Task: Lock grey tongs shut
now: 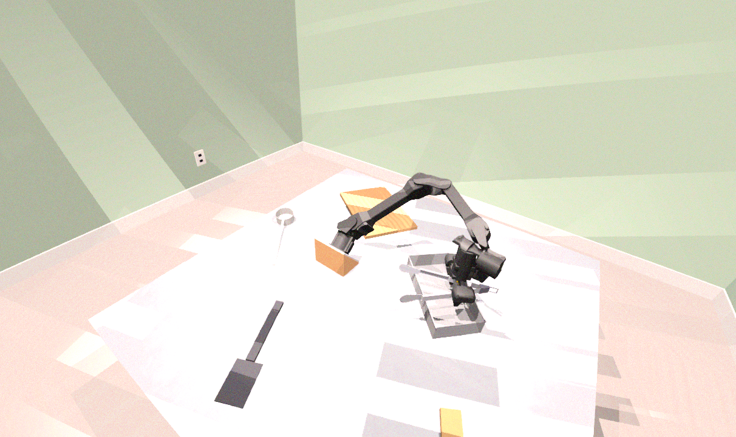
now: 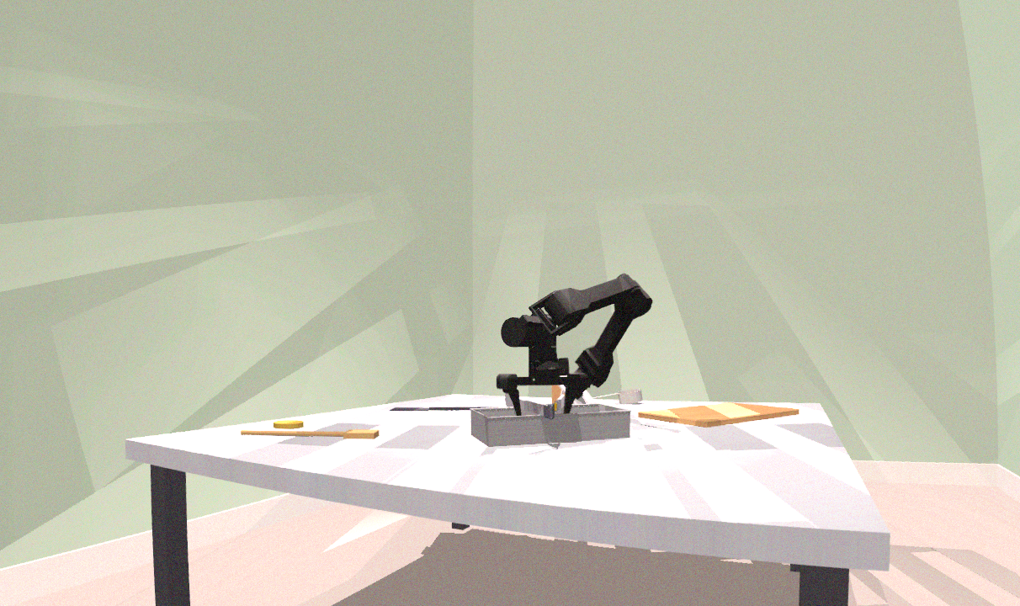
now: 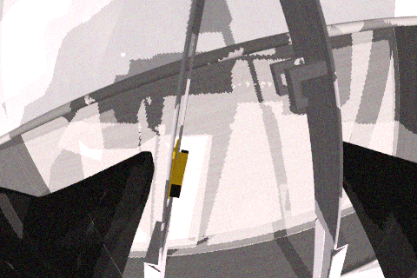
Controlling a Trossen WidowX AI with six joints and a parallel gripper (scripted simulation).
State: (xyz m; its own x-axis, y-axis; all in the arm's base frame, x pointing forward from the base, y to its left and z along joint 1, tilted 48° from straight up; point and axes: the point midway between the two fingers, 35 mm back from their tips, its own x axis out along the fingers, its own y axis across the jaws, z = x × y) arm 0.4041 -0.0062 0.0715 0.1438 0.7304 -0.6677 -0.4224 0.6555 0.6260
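Right now the grey roasting tin is 4 cm behind my gripper tip and 1 cm below it. The rest, counted from my gripper tip: dark spatula (46 cm to the right, 41 cm behind, 3 cm below); then wooden board (46 cm behind, 34 cm to the left, 3 cm below).
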